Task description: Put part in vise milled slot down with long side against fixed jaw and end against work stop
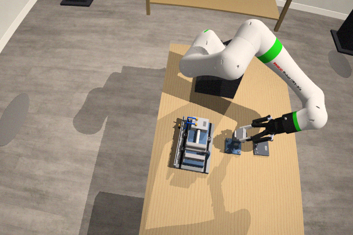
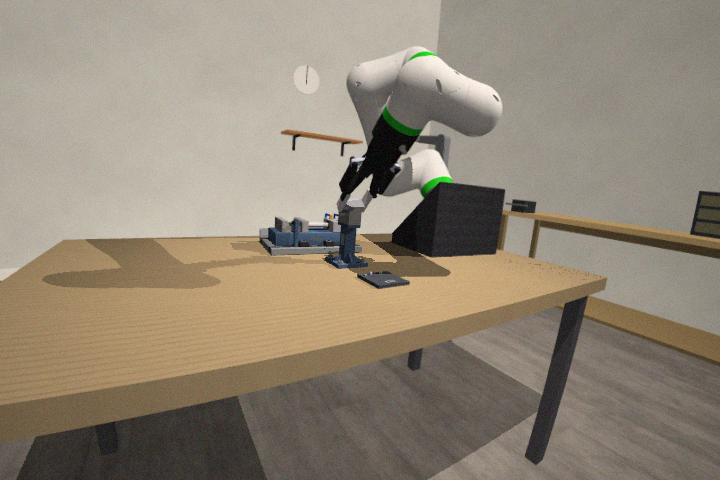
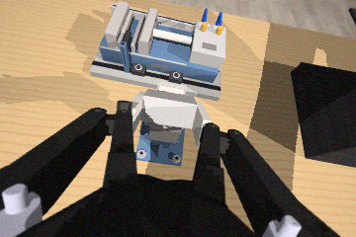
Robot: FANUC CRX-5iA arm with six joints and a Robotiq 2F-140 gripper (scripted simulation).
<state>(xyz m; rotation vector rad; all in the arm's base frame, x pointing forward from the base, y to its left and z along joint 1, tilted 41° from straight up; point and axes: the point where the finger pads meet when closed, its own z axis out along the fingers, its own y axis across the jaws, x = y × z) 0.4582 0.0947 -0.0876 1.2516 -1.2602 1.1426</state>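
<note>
Right now the part is 10 mm to the right of my hand and 20 mm below it. Also, from my hand: dark infeed plate (10 mm behind, 150 mm to the left, 170 mm below); then V-block post (20 mm to the right, 120 mm below); then work stop (100 mm ahead, 190 mm to the right, 90 mm below).
</note>
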